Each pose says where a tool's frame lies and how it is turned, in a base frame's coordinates. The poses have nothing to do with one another.
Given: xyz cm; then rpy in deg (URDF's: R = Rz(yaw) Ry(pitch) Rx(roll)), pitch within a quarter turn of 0, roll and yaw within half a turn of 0.
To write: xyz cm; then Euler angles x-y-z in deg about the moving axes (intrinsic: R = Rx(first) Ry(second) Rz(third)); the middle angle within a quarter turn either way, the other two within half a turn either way. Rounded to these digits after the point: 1 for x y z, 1 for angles.
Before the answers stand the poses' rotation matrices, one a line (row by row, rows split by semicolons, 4 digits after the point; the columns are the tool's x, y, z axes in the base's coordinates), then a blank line. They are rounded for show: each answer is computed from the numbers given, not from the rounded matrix.
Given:
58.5 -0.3 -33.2 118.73 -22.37 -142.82
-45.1 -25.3 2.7 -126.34 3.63 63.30
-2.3 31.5 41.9 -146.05 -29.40 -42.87
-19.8 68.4 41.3 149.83 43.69 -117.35
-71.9 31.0 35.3 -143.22 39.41 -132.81
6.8 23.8 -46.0 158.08 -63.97 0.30
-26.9 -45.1 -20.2 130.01 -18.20 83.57
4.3 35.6 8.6 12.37 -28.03 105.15
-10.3 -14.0 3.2 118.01 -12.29 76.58
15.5 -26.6 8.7 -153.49 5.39 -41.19
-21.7 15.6 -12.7 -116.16 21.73 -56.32
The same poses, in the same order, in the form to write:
-0.7368 -0.0246 -0.6757; -0.5588 0.5847 0.5881; 0.3806 0.8109 -0.4445
0.4484 0.5065 -0.7365; 0.8916 -0.3118 0.3284; -0.0633 -0.8039 -0.5914
0.6385 -0.3634 0.6784; -0.5927 -0.7945 0.1323; 0.4909 -0.4865 -0.7227
-0.3322 -0.9274 -0.1720; -0.6423 0.0888 0.7613; -0.6908 0.3634 -0.6251
-0.5251 -0.3293 0.7848; -0.5668 0.8232 -0.0339; -0.6349 -0.4626 -0.6188
0.4388 -0.3306 0.8355; 0.0023 -0.9294 -0.3689; 0.8986 0.1638 -0.4071
0.1064 0.6121 0.7836; 0.9440 -0.3097 0.1138; 0.3123 0.7276 -0.6108
-0.2307 -0.9165 0.3267; 0.8520 -0.3525 -0.3871; 0.4699 0.1891 0.8622
0.2268 0.4132 0.8820; 0.9504 -0.2918 -0.1077; 0.2129 0.8626 -0.4589
0.7492 -0.6209 0.2307; -0.6556 -0.6458 0.3913; -0.0939 -0.4444 -0.8909
0.5151 -0.5512 0.6564; -0.7730 0.0320 0.6336; -0.3702 -0.8338 -0.4095

58.5 -0.3 -33.2 -127.1 -42.5 178.1
-45.1 -25.3 2.7 -151.0 -47.4 -48.5
-2.3 31.5 41.9 -169.6 42.7 29.6
-19.8 68.4 41.3 -129.4 -9.9 109.7
-71.9 31.0 35.3 176.9 51.7 147.9
6.8 23.8 -46.0 137.8 56.7 37.0
-26.9 -45.1 -20.2 -169.4 51.6 -80.1
4.3 35.6 8.6 24.2 19.1 104.1
-10.3 -14.0 3.2 166.8 61.9 -61.2
15.5 -26.6 8.7 -156.3 13.3 39.6
-21.7 15.6 -12.7 -122.9 41.0 46.9

